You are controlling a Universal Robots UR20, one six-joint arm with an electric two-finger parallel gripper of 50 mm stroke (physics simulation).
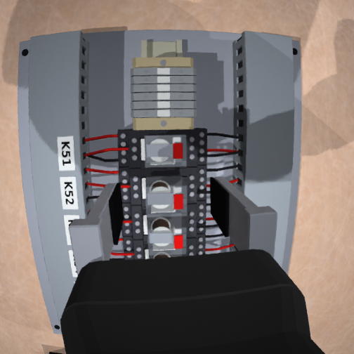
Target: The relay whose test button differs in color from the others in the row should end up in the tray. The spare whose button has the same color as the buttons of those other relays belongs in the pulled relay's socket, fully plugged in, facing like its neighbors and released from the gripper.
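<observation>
My gripper (166, 198) is open, its fingers wide apart on either side of the relay row, with space between each finger and the relays. A clear relay with a red button (160, 150) sits in the top socket by label K51. A second relay with a red button (161, 200) sits in the socket below it, between the fingertips. A third relay with a red button (161, 237) sits below that. The top edge of a fourth relay (162, 256) shows; its button is hidden by the gripper body, as is the rest of the row. The tray does not show.
Grey wire ducts (56, 100) (267, 100) run along both sides, with red and black wires to the sockets. A terminal block (163, 92) stands above the row. Labels K51 (66, 153) and K52 (69, 193) are readable; lower labels are partly hidden by the left finger.
</observation>
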